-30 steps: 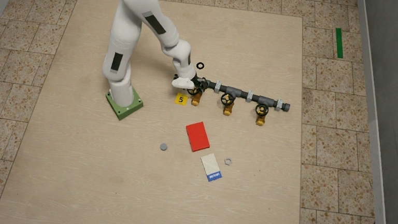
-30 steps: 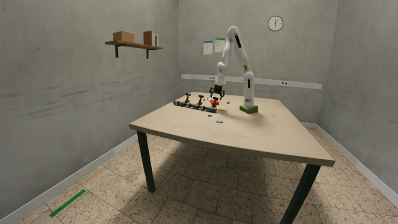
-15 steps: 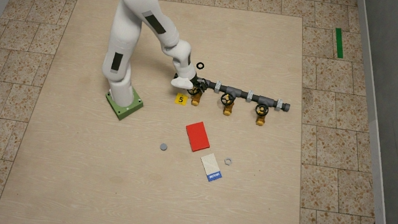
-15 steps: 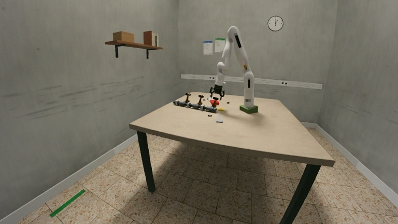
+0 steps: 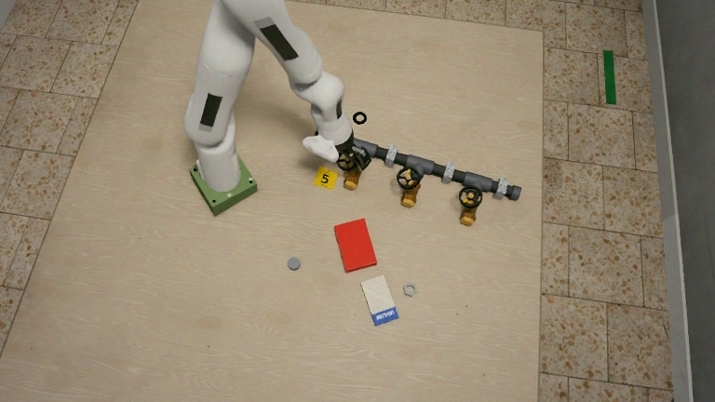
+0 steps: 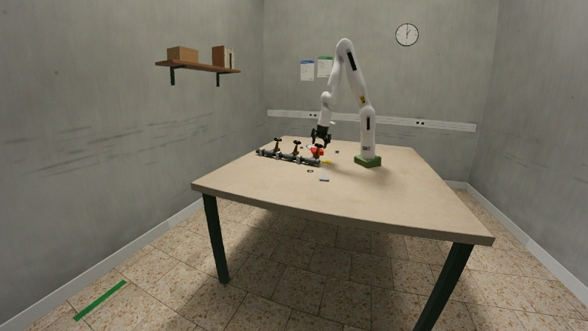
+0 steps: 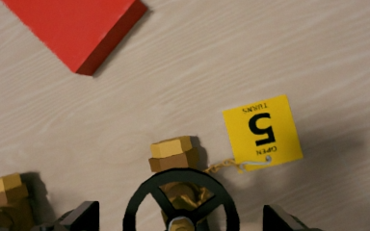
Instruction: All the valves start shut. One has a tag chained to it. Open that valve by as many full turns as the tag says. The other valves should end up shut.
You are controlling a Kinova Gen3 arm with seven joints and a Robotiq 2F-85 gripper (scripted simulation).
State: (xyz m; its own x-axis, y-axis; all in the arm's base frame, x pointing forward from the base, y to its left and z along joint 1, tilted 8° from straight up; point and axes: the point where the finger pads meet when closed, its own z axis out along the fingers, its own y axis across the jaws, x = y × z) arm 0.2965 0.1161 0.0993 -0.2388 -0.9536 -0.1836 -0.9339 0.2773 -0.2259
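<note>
Right now the yellow tag is 110 mm below my hand, 60 mm behind it and 10 mm to the right of it. The rest, counted from my hand: blue card: 290 mm to the right, 190 mm ahead, 100 mm below; then red block: 180 mm to the right, 100 mm below, 80 mm ahead; then grey disc: 270 mm to the right, 100 mm below, 50 mm behind.
</note>
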